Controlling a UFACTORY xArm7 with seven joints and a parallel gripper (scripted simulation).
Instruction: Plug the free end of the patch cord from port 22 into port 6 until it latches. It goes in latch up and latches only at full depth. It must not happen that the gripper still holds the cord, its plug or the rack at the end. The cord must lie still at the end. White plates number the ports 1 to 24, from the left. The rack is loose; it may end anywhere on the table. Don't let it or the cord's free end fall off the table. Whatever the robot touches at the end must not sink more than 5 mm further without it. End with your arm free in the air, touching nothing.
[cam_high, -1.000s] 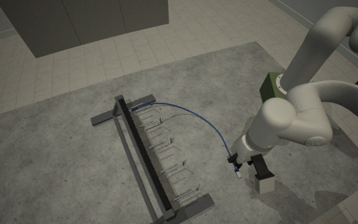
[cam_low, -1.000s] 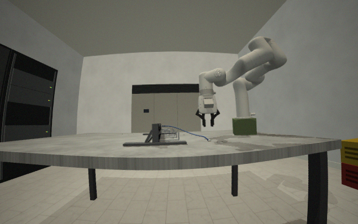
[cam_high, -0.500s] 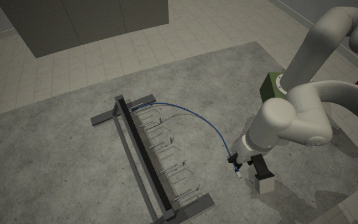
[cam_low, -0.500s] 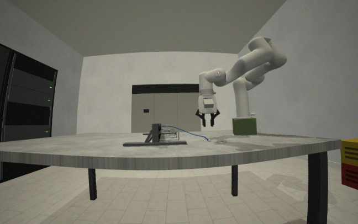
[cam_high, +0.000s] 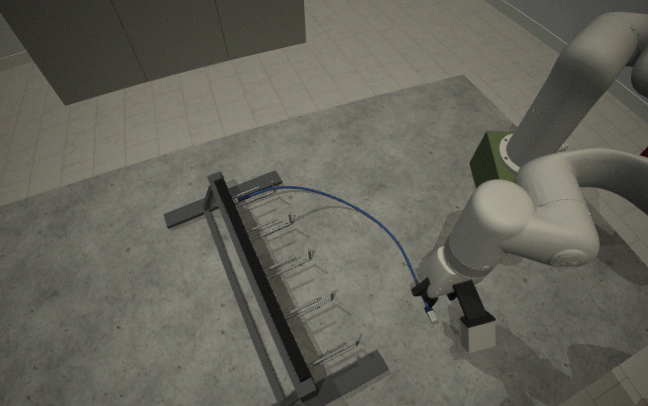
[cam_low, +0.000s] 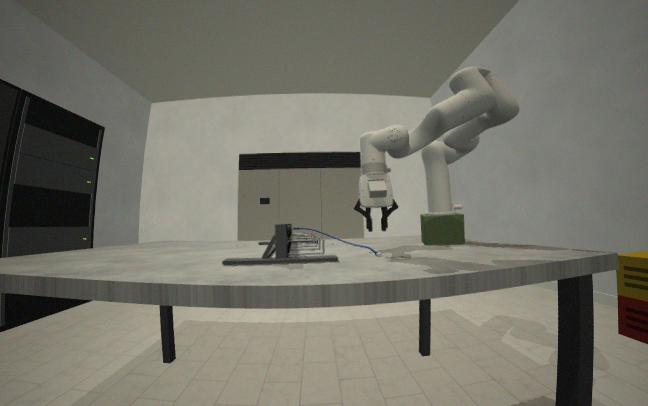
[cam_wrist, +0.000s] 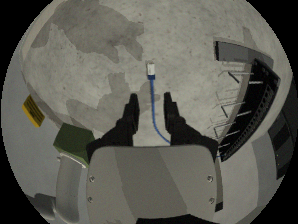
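The plug lies 2 cm to the left of my hand and 9 cm below it.
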